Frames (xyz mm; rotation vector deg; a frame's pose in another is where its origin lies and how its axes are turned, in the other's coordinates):
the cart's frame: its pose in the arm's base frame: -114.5 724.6 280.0 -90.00 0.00 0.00
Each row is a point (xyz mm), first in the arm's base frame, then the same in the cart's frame.
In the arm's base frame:
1: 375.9 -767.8 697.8
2: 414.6 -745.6 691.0
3: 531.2 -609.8 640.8
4: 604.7 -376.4 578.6
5: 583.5 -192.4 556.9
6: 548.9 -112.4 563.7
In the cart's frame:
1: 490.4 -417.8 -1492.4
2: 529.1 -411.0 -1470.2
3: 645.7 -360.8 -1334.4
4: 719.2 -298.6 -1101.0
5: 698.0 -276.9 -917.0
6: 663.4 -283.7 -837.0

